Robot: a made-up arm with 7 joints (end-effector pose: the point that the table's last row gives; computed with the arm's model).
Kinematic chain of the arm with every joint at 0, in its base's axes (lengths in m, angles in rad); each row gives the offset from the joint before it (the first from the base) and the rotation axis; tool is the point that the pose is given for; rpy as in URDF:
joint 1: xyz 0 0 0.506 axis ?
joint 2: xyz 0 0 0 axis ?
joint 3: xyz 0 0 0.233 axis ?
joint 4: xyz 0.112 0 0 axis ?
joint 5: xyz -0.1 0 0.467 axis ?
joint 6: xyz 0 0 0 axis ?
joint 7: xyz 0.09 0 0 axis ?
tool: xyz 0 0 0 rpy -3.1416 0 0
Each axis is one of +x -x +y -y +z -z.
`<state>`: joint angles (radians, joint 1 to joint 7).
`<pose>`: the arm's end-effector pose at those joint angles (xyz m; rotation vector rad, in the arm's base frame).
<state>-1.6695 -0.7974 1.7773 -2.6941 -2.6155 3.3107 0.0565</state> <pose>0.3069 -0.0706 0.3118 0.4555 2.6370 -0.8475</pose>
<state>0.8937 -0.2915 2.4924 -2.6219 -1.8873 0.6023 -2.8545</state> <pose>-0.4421 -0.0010 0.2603 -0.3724 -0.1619 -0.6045</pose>
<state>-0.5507 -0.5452 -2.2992 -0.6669 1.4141 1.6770 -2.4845</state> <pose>-0.6554 0.0801 0.9992 1.2599 -0.0982 0.1948</pose>
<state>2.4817 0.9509 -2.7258 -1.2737 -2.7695 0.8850 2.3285</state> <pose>0.0346 0.2459 1.2566 -2.0901 -0.6583 1.6592</pose>
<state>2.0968 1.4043 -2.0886 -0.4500 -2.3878 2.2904 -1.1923</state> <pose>-0.1189 0.7527 0.7370 -0.4357 -0.9822 -0.1978</pose>
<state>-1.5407 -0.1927 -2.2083 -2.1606 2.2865 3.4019 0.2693</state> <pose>-0.3769 0.3396 0.4598 -2.6207 0.2273 0.7436</pose>
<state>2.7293 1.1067 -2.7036 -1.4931 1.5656 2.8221 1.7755</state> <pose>0.0031 0.1910 1.1890 -0.5952 0.5690 -0.0213</pose>
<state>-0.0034 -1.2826 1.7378 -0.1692 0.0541 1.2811 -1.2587</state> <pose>-0.7644 0.1324 0.7084 -0.6840 1.9421 1.0942</pose>
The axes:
joint 1: +z
joint 2: +y
joint 3: +z
joint 4: -y
joint 5: +z
joint 6: -y
joint 7: -z

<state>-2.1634 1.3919 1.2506 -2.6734 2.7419 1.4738 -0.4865</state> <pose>0.4668 -0.0897 0.3286 1.1040 0.7989 -0.2523</pose>
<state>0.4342 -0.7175 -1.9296 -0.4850 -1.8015 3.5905 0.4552</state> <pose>-0.2884 -0.4114 0.9887 0.7391 -0.2994 0.6303</pose>
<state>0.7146 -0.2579 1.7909 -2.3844 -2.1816 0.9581 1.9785</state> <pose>-0.4237 0.3909 0.4159 -0.5252 -0.3462 -2.4116</pose>
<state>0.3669 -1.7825 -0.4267 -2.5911 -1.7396 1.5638 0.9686</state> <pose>0.1583 -0.1564 0.9805 1.6423 -1.3464 1.3355</pose>
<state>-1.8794 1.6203 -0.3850 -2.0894 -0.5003 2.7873 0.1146</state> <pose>-0.2226 -0.0417 -0.1001 -1.6271 1.6871 1.1040</pose>
